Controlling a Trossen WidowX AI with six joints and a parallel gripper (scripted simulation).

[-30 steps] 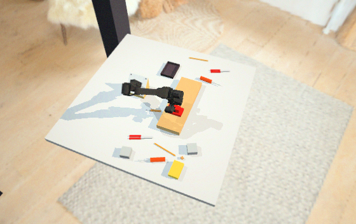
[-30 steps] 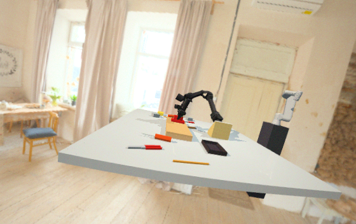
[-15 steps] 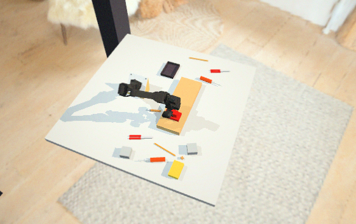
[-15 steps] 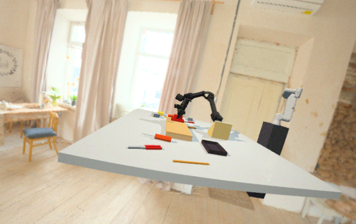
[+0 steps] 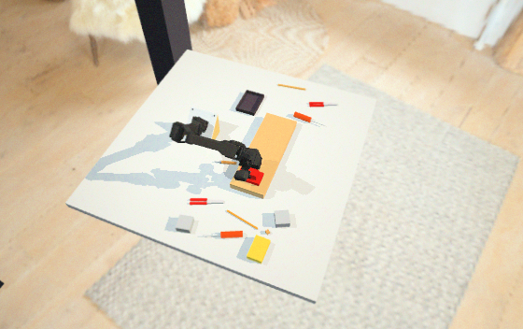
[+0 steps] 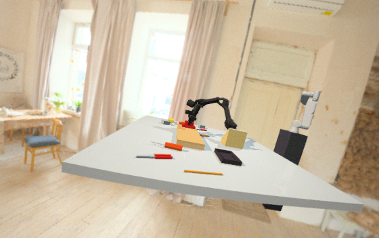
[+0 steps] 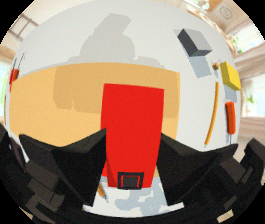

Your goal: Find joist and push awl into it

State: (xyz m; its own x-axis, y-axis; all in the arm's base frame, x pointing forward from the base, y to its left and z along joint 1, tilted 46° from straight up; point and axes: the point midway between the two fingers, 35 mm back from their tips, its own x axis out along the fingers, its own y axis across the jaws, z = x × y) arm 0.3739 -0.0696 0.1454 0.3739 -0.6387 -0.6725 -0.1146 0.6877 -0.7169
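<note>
My gripper tip is 49 cm to the right of the dark tray, 27 cm past it and 5 cm above it. Round my gripper tip: stud finder (2 cm behind, 2 cm above); yellow block (31 cm to the right, 20 cm ahead, 5 cm below).
</note>
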